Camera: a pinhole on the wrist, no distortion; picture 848 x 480 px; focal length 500.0 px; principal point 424.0 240.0 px. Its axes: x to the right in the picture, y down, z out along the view. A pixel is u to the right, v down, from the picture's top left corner.
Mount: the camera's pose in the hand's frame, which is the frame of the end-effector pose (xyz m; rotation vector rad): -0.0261 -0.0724 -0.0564 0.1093 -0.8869 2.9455
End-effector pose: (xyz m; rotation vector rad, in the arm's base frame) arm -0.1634 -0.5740 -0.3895 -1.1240 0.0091 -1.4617
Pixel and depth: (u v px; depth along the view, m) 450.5 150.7 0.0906
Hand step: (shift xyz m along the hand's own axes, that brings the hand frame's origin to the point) -0.0251 -0.1089 0.0282
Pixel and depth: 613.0 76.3 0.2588
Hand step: -0.1038 -0.1411 0.2137
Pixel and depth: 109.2 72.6 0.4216
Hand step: 0.2705 -0.1989 0.3488
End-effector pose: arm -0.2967 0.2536 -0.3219 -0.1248 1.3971 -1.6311
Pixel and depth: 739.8 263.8 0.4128
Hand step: -0.2668 -0.3066 0.2986
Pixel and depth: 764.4 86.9 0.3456
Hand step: -0.2346 -0.1660 0.3093
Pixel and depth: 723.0 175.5 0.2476
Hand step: -0.1586 -0.1768 0.1798
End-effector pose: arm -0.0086 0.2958 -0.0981 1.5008 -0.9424 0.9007
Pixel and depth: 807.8 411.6 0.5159
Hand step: -0.4091 -0.4891 0.3096
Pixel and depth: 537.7 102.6 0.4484
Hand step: -0.0954 -0.2138 0.3929
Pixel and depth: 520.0 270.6 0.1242
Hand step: -0.0443 -0.1465 0.0448
